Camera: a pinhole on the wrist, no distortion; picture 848 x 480 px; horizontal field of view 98.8 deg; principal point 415.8 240.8 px. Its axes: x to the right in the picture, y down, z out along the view. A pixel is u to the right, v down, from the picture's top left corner.
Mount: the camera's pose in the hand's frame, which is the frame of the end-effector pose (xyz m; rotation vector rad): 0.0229 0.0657 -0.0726 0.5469 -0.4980 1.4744
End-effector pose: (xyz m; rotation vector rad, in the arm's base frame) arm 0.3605 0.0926 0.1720 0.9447 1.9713 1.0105
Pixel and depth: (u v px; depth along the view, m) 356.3 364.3 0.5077
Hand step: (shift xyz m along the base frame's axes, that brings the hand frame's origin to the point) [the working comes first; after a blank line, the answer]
In the camera's frame: -0.0831 0.1725 0.5077

0.2151 -0.1587 -0.3531
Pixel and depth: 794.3 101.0 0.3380
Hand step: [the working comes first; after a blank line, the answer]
In the camera's frame: 0.3520 -0.1300 0.3380

0.2921 0.3365 -0.1111
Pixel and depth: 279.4 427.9 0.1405
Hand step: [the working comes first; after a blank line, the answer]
In the camera's frame: -0.0527 0.0723 0.1405

0.0123 -0.0647 -0.0435
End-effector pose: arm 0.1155 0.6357 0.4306 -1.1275 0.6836 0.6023
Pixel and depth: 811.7 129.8 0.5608
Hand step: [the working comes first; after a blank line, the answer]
In the camera's frame: 0.6109 -0.1713 0.5608

0.1442 0.7792 -0.0859
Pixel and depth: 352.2 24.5 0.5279
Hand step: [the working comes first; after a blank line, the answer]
In the camera's frame: -0.0924 -0.3142 0.5279

0.5243 0.1790 0.0204
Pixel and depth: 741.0 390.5 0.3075
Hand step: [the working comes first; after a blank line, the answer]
In the camera's frame: 0.2752 0.1267 0.3075

-0.0614 0.3463 0.1037
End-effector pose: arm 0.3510 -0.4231 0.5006 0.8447 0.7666 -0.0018
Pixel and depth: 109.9 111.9 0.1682
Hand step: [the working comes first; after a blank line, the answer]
In the camera's frame: -0.1416 -0.0597 0.1682

-0.0040 -0.0586 -0.1634
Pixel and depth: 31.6 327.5 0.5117
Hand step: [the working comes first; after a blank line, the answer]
In the camera's frame: -0.5410 0.1221 0.5117

-0.2800 -0.4884 -0.3862
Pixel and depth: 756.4 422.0 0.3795
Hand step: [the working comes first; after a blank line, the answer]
In the camera's frame: 0.3557 0.1892 0.3795

0.2022 -0.2706 0.3527
